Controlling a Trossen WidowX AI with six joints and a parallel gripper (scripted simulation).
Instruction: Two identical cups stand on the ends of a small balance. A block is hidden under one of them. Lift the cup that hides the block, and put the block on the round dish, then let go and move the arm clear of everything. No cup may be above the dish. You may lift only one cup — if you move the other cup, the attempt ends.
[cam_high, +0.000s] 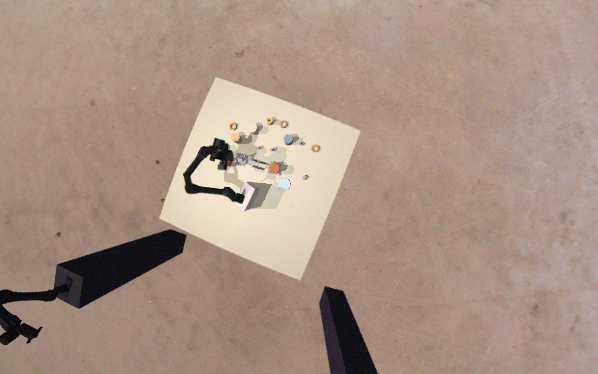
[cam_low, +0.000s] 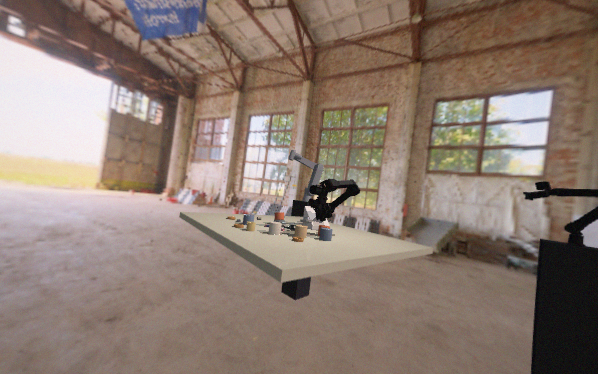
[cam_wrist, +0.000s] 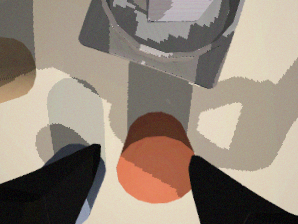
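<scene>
Right now the grey block is 2 cm ahead of my gripper tip, 9 cm to the right of it and 1 cm below it. The rest, counted from my gripper tip: white cup: 28 cm ahead, 8 cm to the right, 6 cm below; tan mug: 18 cm ahead, 6 cm below; small balance: 2 cm ahead, 22 cm to the right, 6 cm below.
</scene>
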